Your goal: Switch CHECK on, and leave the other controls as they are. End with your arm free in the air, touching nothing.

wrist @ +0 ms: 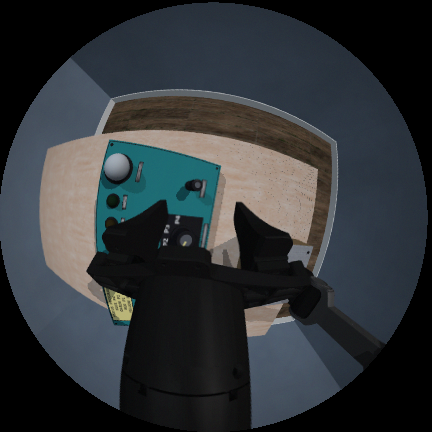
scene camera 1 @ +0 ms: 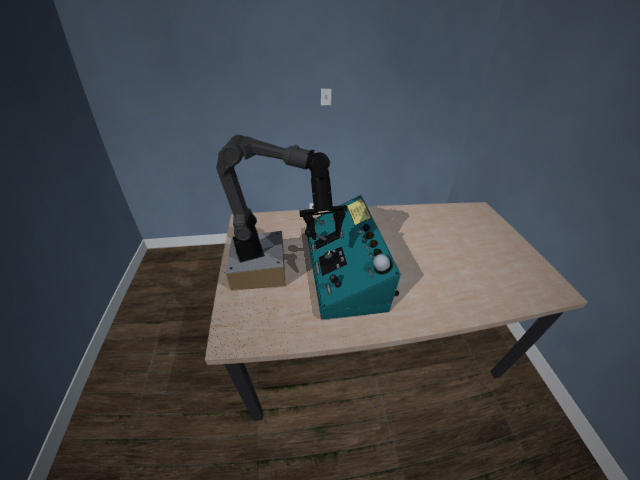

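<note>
A teal sloped control panel (scene camera 1: 356, 299) (wrist: 160, 165) stands on the table. Its labels are too small to read, so I cannot tell which control is CHECK. A black knob or lever (scene camera 1: 334, 280) (wrist: 194, 185) stands near one end. A round dial (scene camera 1: 328, 255) (wrist: 185, 240) with a pale pointer sits on a black plate. Small metal levers (scene camera 1: 320, 222) show near the far end in the scene view; the gripper hides that part in the wrist view. My gripper (scene camera 1: 326, 237) (wrist: 200, 208) is open and empty, pointing down over the panel's left side. Contact with the panel cannot be told.
A white dome (scene camera 1: 382, 262) (wrist: 117, 167) and several dark round lamps (scene camera 1: 373, 243) (wrist: 112, 200) line the panel's other side. A yellow note (scene camera 1: 358, 212) (wrist: 120, 305) is at the far end. The arm's base block (scene camera 1: 255, 276) stands left of the panel on the table (scene camera 1: 475, 258).
</note>
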